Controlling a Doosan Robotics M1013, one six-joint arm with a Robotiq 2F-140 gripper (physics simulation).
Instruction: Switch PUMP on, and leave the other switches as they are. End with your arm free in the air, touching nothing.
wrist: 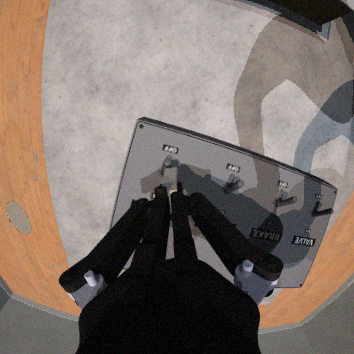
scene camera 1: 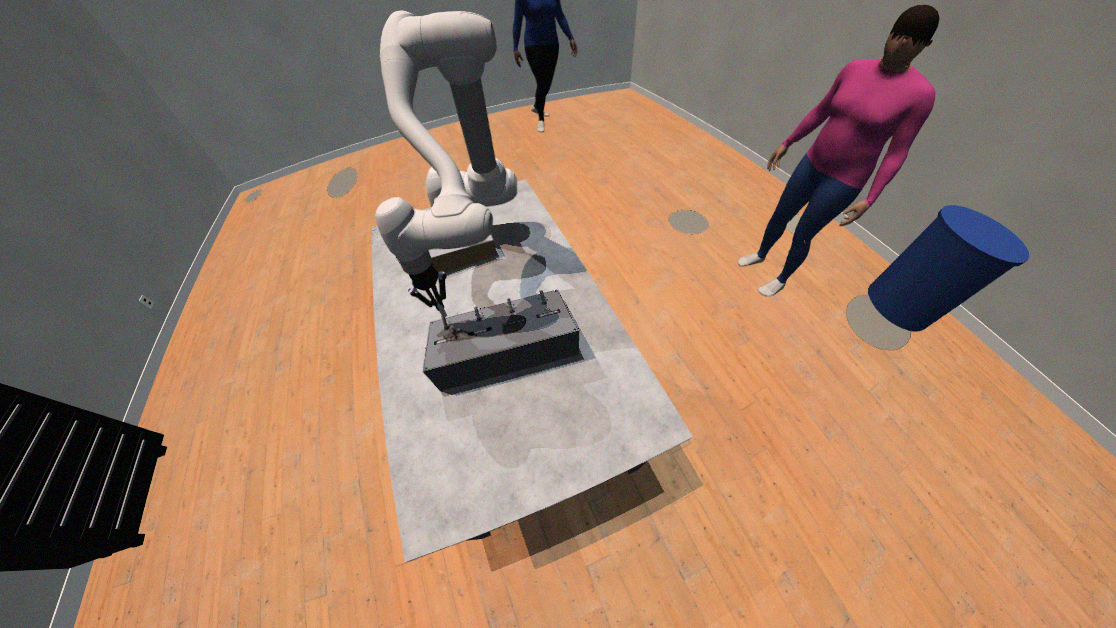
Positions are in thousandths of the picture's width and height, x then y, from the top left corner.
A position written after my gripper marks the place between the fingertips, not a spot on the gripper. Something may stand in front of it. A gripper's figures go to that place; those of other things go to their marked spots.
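My gripper (wrist: 484, 499), 0.23 m from the lens. Grey switch box (wrist: 826, 657), 0.44 m from the lens.
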